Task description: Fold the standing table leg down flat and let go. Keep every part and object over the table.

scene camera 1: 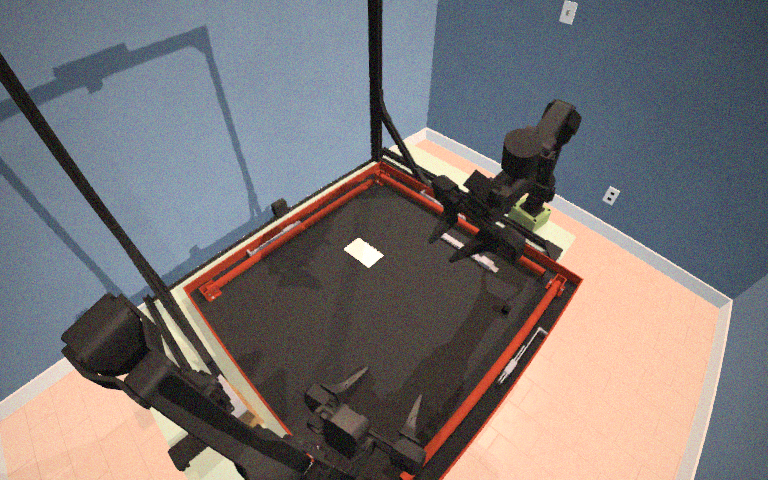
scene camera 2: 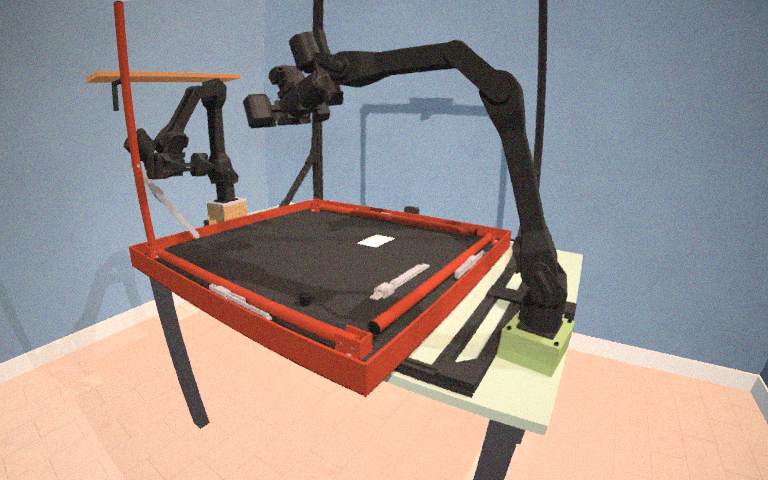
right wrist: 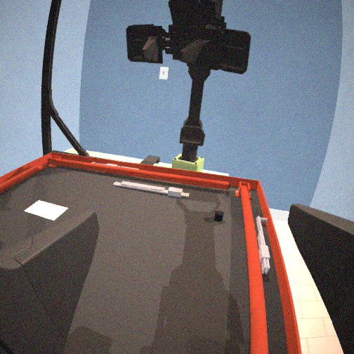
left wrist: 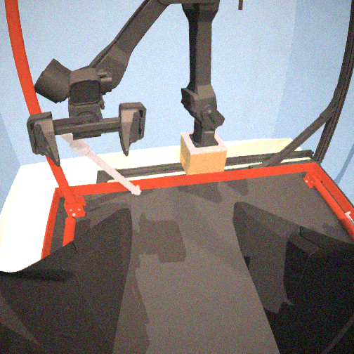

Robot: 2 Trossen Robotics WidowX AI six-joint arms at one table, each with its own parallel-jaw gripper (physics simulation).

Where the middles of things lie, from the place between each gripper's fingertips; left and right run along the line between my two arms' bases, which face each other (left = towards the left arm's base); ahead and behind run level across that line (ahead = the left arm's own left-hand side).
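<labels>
The pale folding brace (left wrist: pixel 90 154) is 18 cm below my left hand, and it is also 15 cm ahead of that hand and 31 cm to the right of it.
With the brace as the reference, my right hand is 10 cm above it, 14 cm to the left of it and 6 cm short of it. Going by its middle, the pale folding brace is nearer to my right hand than to my left hand.
</labels>
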